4 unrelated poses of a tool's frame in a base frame.
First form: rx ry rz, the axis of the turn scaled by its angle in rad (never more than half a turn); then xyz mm.
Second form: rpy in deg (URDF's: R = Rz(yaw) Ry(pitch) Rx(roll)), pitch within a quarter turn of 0, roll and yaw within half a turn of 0; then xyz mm. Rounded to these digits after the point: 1 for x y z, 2 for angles.
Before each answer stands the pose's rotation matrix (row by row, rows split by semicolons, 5 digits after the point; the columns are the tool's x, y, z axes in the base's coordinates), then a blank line. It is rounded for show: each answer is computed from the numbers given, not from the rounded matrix.
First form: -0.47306, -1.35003, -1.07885, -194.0, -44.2, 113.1
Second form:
-0.13415 0.83003 -0.54135; -0.34496 0.47301 0.81072; 0.92898 0.29551 0.22287

52.98, -68.28, -111.25, -194.0, -44.2, 113.1
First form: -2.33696, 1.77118, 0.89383, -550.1, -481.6, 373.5
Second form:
0.16353 -0.90181 -0.40000; -0.85749 -0.33042 0.39438; -0.48783 0.27850 -0.82732

161.40, 29.20, -79.20, -550.1, -481.6, 373.5
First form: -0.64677, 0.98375, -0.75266, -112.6, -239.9, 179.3
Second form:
0.34985 0.26093 0.89973; -0.80017 0.58268 0.14215; -0.48717 -0.76967 0.41264

-61.80, 29.15, -66.38, -112.6, -239.9, 179.3
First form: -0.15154, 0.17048, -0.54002, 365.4, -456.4, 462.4
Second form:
0.84420 0.49707 0.20064; -0.52217 0.84716 0.09828; -0.12112 -0.18774 0.97472

-10.90, 6.96, -31.74, 365.4, -456.4, 462.4
